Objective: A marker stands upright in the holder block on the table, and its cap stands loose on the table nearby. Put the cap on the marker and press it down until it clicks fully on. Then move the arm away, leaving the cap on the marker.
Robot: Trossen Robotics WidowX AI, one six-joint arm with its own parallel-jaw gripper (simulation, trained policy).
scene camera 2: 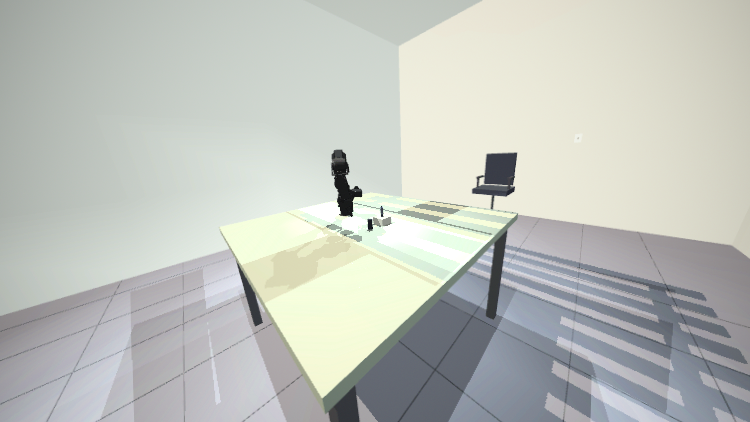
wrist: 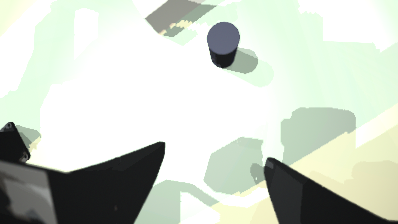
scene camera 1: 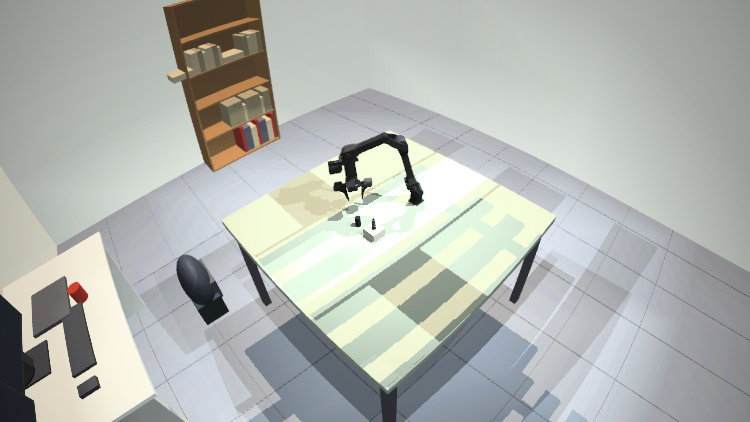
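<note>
My gripper is visible, as is a dark cap.
</note>
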